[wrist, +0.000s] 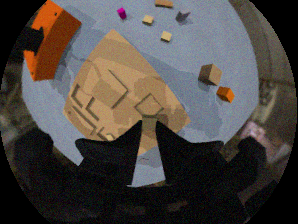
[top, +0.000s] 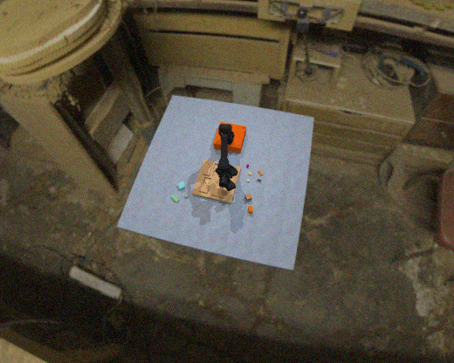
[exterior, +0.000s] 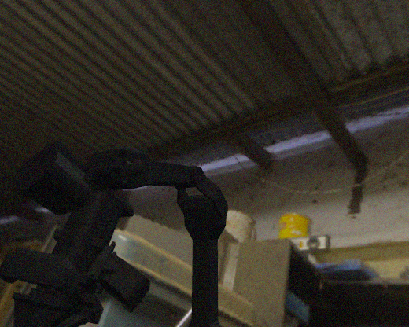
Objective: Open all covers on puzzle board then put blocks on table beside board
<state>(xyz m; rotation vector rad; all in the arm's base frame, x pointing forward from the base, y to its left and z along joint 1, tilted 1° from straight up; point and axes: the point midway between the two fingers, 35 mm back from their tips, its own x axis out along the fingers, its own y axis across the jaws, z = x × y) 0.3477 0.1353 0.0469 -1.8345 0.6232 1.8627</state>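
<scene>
Now: gripper tip 20 mm past the tan puzzle board, 100 mm to the left of it and 70 mm above it. The rest, counted from my gripper tip: magenta piece: 230 mm behind, 70 mm to the left, 80 mm below; then orange block: 90 mm ahead, 230 mm to the left, 70 mm below; then brown block: 10 mm ahead, 180 mm to the left, 70 mm below.
</scene>
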